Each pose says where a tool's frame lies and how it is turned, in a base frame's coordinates. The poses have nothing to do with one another.
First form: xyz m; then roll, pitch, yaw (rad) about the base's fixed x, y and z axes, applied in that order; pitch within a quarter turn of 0, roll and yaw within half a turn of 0.
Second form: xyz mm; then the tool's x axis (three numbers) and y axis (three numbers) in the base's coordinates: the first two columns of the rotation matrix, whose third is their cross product. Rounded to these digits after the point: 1 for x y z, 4 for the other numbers.
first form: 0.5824, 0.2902, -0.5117, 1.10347, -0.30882, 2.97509
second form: 582.4, 290.2, -511.7, -0.9395, 0.1579, 0.3039, 0.1929, -0.4892, 0.8505
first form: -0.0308, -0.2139, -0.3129, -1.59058, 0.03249, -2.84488
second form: -30.8, -213.9, -312.9, -0.9558, -0.2922, -0.0325, 0.0253, 0.0284, -0.9993
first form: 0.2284, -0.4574, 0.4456, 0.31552, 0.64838, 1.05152
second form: 228.4, -457.4, 445.6, 0.3955, 0.6920, -0.6039, -0.7323, 0.6344, 0.2473
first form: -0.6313, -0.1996, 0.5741, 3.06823, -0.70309, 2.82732
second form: -631.3, -199.6, 574.1, -0.7255, 0.2358, 0.6466, 0.3534, 0.9338, 0.0559
